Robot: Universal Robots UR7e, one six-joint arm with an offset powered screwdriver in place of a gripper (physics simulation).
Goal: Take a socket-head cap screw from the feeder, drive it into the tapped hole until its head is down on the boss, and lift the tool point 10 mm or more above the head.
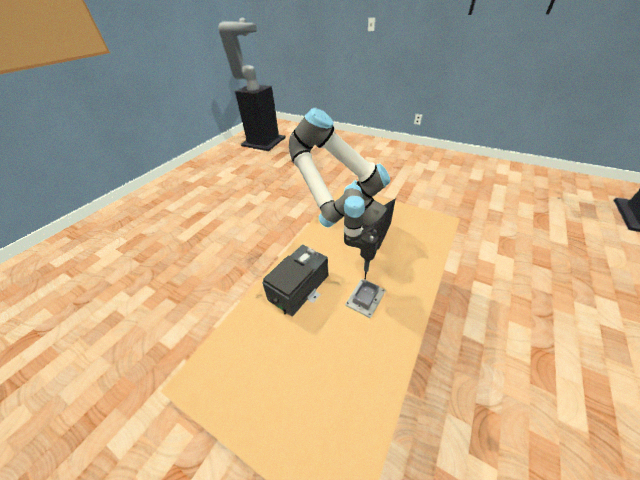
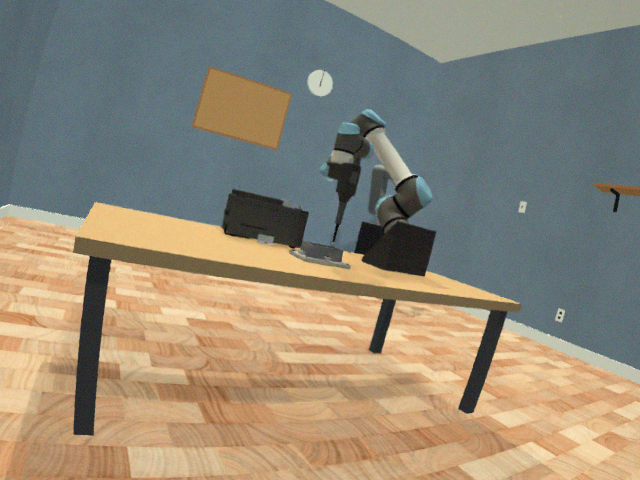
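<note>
The screwdriver tool [image 1: 365,276] [image 2: 333,241] points down from the arm's wrist. Its thin tip is at the rear edge of the grey part [image 1: 366,294] [image 2: 321,251], just above it or touching it; which of the two I cannot tell. The part is a flat plate with corner holes and a raised, hollow middle. The boss, its tapped hole and any screw head are too small to make out. Whether a screw is on the tip I cannot tell. The black screw feeder [image 1: 295,279] [image 2: 266,219] stands beside the part, with a small light bracket [image 1: 313,296] [image 2: 265,239] low on its side.
The feeder and part stand on the tan table top [image 1: 305,377] [image 2: 155,232]. The arm's black base mount [image 1: 385,222] [image 2: 400,250] stands behind the part. Another grey arm on a black pedestal [image 1: 259,117] stands away by the wall.
</note>
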